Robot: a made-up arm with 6 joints.
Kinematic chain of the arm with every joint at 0, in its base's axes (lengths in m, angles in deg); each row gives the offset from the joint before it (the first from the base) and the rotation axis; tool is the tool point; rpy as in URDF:
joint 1: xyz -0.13 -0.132 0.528 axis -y
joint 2: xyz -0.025 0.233 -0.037 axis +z
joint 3: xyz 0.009 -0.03 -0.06 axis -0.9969 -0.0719 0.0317
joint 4: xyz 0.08 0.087 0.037 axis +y
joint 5: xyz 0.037 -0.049 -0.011 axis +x
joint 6: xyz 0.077 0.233 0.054 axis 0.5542 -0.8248 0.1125
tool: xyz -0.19 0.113 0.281 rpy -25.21 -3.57 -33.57
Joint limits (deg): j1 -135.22..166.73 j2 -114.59..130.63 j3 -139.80..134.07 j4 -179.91..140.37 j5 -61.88..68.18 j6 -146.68..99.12
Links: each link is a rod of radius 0.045 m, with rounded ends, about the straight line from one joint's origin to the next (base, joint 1, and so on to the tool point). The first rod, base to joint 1, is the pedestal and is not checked.
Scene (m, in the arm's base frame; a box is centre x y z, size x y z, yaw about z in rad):
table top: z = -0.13
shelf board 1: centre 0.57 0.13 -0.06 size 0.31 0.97 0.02 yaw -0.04
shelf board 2: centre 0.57 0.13 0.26 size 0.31 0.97 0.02 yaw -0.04
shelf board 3: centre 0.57 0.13 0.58 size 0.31 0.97 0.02 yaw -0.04
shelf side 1: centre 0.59 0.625 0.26 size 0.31 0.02 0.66 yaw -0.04
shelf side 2: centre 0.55 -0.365 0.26 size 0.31 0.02 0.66 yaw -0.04
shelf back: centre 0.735 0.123 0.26 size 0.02 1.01 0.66 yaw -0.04
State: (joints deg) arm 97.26 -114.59 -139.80 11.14 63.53 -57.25
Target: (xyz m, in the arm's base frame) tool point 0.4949 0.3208 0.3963
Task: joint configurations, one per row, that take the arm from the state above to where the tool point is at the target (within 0.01 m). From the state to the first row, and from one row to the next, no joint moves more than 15 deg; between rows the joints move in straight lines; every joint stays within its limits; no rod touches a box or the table.
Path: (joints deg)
1: 97.45 -107.57 -134.30 11.05 61.07 -44.59
2: 97.63 -100.56 -128.80 10.95 58.61 -31.93
3: 97.82 -93.54 -123.30 10.86 56.15 -19.26
4: 98.00 -86.53 -117.81 10.77 53.69 -6.60
5: 98.19 -79.51 -112.31 10.67 51.23 6.06
6: 98.82 -84.13 -119.60 -1.55 56.88 9.13
7: 99.44 -88.75 -126.89 -13.78 62.53 12.21
8: 100.07 -93.36 -134.17 -26.01 68.18 15.28
9: 101.79 -98.67 -135.41 -25.74 67.35 2.89
10: 103.51 -103.98 -136.64 -25.48 66.53 -9.49
11: 105.23 -109.28 -137.87 -25.21 65.70 -21.88
12: 106.95 -114.59 -139.10 -24.95 64.88 -34.26

